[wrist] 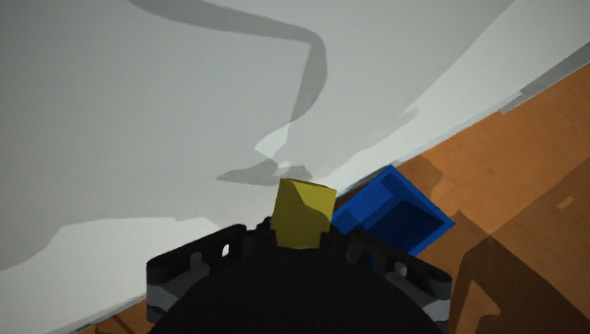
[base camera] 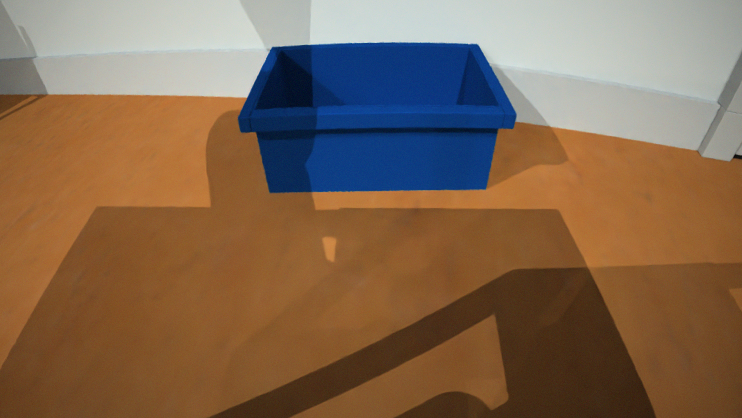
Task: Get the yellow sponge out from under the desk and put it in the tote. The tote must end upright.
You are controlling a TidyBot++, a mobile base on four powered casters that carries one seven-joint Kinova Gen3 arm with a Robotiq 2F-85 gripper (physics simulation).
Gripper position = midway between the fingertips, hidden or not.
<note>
In view: my gripper [wrist: 297, 222], a yellow sponge [wrist: 303, 210] and a blue tote [base camera: 344, 117].
The blue tote is seen too in the wrist view [wrist: 390, 208]. The base camera view misses the yellow sponge: it is out of frame.
</note>
